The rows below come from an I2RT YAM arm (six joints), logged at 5 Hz.
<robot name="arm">
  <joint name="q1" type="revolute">
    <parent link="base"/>
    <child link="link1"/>
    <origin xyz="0 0 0.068" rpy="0 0 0"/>
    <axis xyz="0 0 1"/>
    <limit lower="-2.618" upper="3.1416"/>
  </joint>
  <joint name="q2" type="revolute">
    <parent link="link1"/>
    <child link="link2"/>
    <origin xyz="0.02 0.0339 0.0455" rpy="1.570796 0 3.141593"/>
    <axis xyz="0 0 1"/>
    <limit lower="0" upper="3.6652"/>
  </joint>
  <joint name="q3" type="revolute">
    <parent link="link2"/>
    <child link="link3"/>
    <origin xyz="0.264 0 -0.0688" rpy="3.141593 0 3.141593"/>
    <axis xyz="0 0 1"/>
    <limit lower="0" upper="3.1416"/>
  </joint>
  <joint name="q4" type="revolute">
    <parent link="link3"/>
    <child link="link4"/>
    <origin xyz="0.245 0.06 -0.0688" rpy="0 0 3.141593"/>
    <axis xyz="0 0 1"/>
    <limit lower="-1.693" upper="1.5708"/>
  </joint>
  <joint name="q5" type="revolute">
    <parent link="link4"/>
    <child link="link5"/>
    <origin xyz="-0.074 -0.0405 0.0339" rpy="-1.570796 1.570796 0"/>
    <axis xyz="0 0 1"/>
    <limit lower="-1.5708" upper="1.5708"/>
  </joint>
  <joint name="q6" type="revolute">
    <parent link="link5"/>
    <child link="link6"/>
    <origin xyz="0 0.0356 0.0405" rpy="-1.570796 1.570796 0"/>
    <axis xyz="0 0 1"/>
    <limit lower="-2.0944" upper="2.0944"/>
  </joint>
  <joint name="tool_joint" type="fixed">
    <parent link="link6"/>
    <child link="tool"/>
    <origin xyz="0 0 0" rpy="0 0 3.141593"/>
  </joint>
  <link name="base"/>
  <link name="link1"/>
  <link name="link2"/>
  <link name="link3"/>
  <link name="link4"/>
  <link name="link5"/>
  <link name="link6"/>
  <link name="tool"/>
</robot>
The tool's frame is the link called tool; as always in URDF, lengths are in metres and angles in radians.
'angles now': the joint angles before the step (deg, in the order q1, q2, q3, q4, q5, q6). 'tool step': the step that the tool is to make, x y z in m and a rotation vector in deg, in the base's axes. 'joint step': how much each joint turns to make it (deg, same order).
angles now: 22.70, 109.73, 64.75, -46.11, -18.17, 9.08
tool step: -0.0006, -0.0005, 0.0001, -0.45, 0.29, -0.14
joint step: -0.01, -0.02, 0.01, -0.43, 0.30, 0.14
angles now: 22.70, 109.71, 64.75, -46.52, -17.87, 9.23
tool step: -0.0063, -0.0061, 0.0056, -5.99, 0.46, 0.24
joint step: 0.00, -1.27, -0.13, -3.87, 5.35, 0.03
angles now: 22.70, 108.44, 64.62, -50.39, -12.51, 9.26
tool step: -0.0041, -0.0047, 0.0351, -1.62, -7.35, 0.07
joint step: -0.02, -6.98, 0.01, -0.84, 4.33, 0.00
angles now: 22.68, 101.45, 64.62, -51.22, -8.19, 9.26
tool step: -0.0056, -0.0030, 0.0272, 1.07, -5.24, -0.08
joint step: 0.01, -5.43, 0.07, -0.25, 1.04, 0.00
